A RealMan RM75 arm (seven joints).
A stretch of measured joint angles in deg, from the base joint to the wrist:
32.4 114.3 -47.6 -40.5 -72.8 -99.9 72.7
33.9 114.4 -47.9 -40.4 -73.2 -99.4 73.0
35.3 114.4 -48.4 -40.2 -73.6 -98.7 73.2
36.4 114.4 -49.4 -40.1 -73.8 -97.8 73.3
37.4 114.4 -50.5 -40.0 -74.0 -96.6 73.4
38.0 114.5 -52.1 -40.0 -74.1 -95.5 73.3
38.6 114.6 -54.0 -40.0 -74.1 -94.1 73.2
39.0 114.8 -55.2 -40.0 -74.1 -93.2 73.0
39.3 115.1 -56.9 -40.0 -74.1 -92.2 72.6
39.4 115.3 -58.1 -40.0 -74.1 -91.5 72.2
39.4 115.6 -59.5 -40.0 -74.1 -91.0 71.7
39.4 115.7 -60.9 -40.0 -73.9 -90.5 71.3
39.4 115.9 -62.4 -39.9 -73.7 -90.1 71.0
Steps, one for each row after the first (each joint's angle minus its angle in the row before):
1.5 0.1 -0.3 0.1 -0.4 0.5 0.3
1.4 0.0 -0.5 0.2 -0.4 0.7 0.2
1.1 0.0 -1.0 0.1 -0.2 0.9 0.1
1.0 0.0 -1.1 0.1 -0.2 1.2 0.1
0.6 0.1 -1.6 0.0 -0.1 1.1 -0.1
0.6 0.1 -1.9 0.0 0.0 1.4 -0.1
0.4 0.2 -1.2 0.0 0.0 0.9 -0.2
0.3 0.3 -1.7 0.0 0.0 1.0 -0.4
0.1 0.2 -1.2 0.0 0.0 0.7 -0.4
0.0 0.3 -1.4 0.0 0.0 0.5 -0.5
0.0 0.1 -1.4 0.0 0.2 0.5 -0.4
0.0 0.2 -1.5 0.1 0.2 0.4 -0.3

